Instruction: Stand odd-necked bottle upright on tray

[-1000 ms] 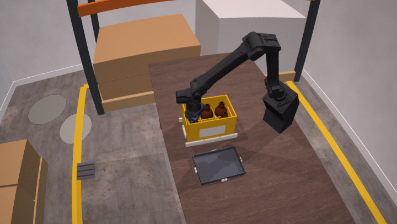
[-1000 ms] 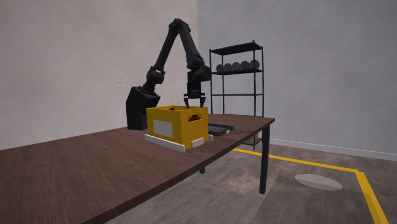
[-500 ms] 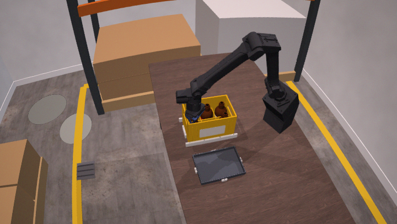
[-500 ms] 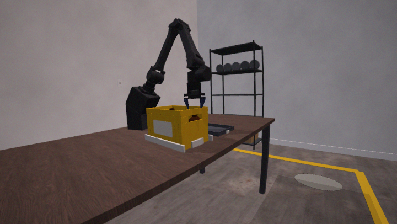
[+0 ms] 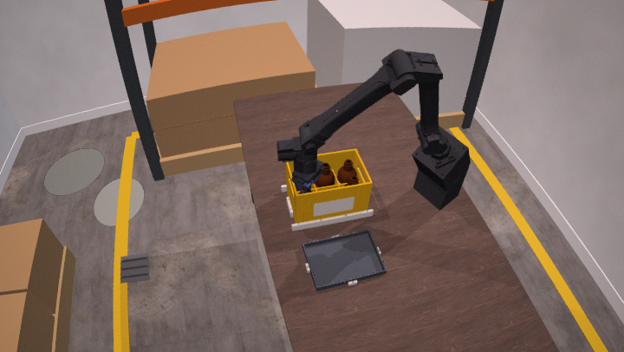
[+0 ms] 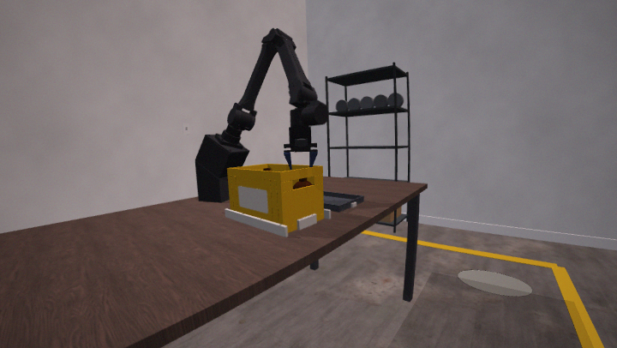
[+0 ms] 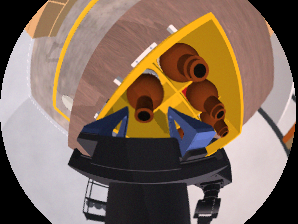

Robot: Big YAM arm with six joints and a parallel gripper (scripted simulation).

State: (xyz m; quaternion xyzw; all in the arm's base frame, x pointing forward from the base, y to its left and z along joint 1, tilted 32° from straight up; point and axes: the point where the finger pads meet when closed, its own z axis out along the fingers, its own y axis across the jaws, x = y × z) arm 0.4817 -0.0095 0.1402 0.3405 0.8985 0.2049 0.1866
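Right now my hand is 70 mm above the glass bottle. Round my hand: dark tray (220 mm to the left, 150 mm below, 100 mm behind); then yellow crate (80 mm behind, 70 mm below, 60 mm to the right).
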